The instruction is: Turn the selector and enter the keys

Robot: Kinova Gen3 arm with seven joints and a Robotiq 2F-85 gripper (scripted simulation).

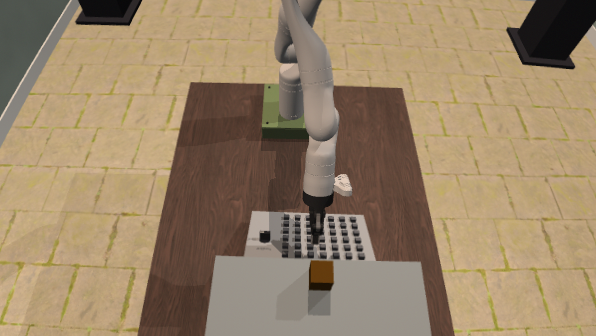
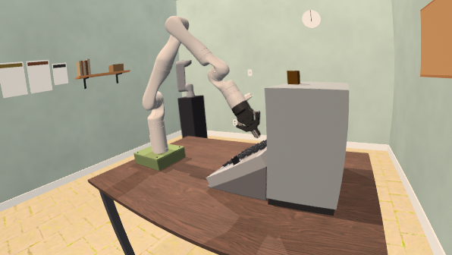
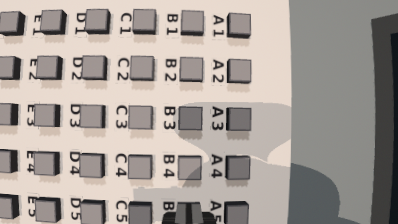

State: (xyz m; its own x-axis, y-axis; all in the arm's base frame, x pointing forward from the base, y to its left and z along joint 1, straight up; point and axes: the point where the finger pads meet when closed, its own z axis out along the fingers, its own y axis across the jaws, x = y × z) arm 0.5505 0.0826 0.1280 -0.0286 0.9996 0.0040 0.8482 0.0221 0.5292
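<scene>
The C5 key is 6 cm below my hand and 1 cm to the right of it. Also, from my hand: C3 key (6 cm to the left, 6 cm below); C4 key (6 cm below, 3 cm to the left); D5 key (8 cm below, 3 cm behind, 1 cm to the right).
</scene>
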